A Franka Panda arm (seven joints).
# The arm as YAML. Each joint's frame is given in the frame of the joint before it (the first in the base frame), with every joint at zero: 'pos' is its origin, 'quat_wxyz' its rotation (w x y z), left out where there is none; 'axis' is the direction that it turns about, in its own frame. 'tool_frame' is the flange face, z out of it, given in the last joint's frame.
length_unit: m
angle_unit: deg
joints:
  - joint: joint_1
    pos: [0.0, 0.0, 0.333]
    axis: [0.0, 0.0, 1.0]
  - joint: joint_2
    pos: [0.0, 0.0, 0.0]
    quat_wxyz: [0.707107, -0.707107, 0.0, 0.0]
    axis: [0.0, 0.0, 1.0]
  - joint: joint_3
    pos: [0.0, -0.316, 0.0]
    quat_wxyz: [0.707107, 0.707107, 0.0, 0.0]
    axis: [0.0, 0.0, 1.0]
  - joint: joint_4
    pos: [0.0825, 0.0, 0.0]
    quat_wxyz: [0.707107, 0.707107, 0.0, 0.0]
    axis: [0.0, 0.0, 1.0]
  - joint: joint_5
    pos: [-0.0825, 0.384, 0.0]
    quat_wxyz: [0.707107, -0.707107, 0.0, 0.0]
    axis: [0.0, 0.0, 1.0]
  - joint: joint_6
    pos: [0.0, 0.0, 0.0]
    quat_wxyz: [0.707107, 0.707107, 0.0, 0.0]
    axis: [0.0, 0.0, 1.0]
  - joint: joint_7
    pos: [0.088, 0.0, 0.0]
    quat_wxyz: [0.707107, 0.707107, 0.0, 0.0]
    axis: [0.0, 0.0, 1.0]
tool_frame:
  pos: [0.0, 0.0, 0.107]
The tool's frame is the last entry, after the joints.
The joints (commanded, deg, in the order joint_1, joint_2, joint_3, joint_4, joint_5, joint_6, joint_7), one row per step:
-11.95 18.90 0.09 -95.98 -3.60 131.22 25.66
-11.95 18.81 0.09 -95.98 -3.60 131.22 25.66
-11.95 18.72 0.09 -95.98 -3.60 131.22 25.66
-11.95 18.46 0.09 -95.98 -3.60 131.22 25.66
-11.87 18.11 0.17 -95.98 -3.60 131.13 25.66
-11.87 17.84 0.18 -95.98 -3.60 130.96 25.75
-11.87 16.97 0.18 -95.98 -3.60 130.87 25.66
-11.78 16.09 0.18 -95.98 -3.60 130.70 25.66
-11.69 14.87 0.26 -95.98 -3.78 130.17 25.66
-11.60 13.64 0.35 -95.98 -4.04 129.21 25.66
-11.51 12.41 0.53 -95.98 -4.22 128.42 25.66
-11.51 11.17 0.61 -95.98 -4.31 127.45 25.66
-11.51 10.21 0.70 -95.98 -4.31 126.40 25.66
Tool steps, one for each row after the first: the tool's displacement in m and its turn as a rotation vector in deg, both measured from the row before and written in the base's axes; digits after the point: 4 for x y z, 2 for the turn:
-0.0002 0.0000 0.0011 -0.02 -0.09 0.00
-0.0002 0.0000 0.0011 -0.02 -0.09 0.00
-0.0005 0.0001 0.0031 -0.05 -0.25 0.00
-0.0004 0.0019 0.0040 -0.03 -0.26 0.15
-0.0008 0.0002 0.0028 0.00 -0.11 -0.09
-0.0020 0.0004 0.0101 -0.19 -0.75 0.08
-0.0020 0.0015 0.0100 -0.15 -0.69 0.08
-0.0034 0.0025 0.0132 -0.30 -0.64 0.20
-0.0042 0.0026 0.0123 -0.30 -0.22 0.21
-0.0040 0.0036 0.0126 -0.24 -0.40 0.27
-0.0049 0.0016 0.0122 -0.15 -0.25 0.04
-0.0043 0.0016 0.0087 0.00 0.09 0.02

